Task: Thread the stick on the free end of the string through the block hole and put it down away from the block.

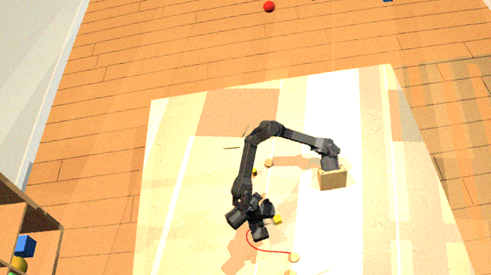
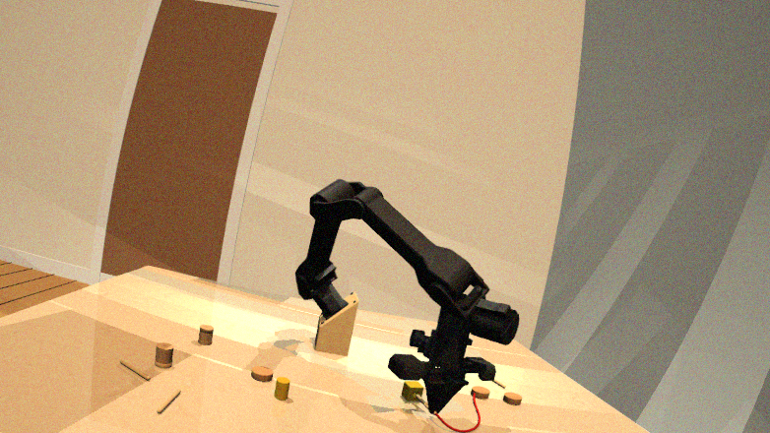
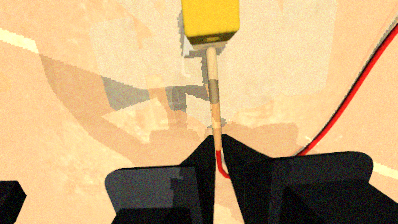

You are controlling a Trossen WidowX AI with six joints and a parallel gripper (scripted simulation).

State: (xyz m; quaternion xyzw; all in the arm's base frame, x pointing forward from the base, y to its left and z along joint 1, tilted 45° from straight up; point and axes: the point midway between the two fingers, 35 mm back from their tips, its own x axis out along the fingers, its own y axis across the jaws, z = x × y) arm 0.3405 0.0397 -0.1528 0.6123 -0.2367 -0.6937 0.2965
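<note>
Right now my gripper tip is 9 cm past the yellow wooden block and 1 cm to the left of it. From my gripper tip the other things lie so: thin wooden stick: 2 cm behind; yellow cylinder: 4 cm behind, 26 cm to the right; round button: 12 cm behind, 16 cm to the left, 1 cm below.
</note>
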